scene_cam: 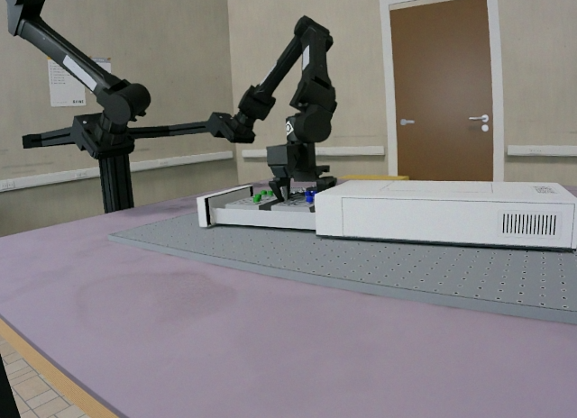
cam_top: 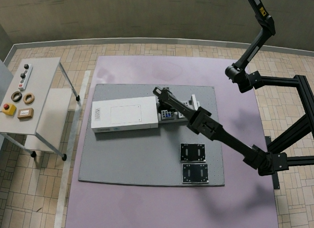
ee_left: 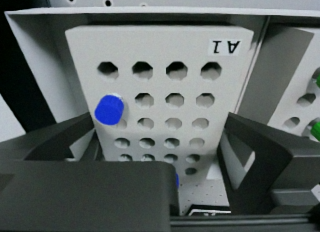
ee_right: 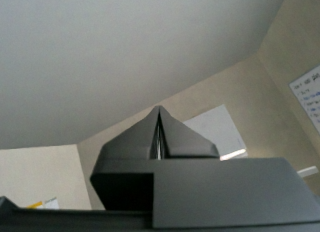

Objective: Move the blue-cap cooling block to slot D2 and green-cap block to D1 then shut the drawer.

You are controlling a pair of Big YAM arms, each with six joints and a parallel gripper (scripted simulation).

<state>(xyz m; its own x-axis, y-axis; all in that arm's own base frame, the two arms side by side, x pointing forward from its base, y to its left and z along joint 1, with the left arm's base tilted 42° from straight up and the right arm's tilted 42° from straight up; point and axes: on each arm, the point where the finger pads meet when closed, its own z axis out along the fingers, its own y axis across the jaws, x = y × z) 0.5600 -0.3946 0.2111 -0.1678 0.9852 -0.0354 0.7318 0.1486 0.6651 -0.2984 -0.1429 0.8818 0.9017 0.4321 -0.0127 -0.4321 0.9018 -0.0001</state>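
Right now my left hand is 110 mm short of the white cooler, 10 mm to the right of it and 10 mm below it. From my left hand the other things lie so: deck slot D1 (150 mm behind, 290 mm to the left, 30 mm below); then deck slot D2 (160 mm behind, 420 mm to the left, 30 mm below).
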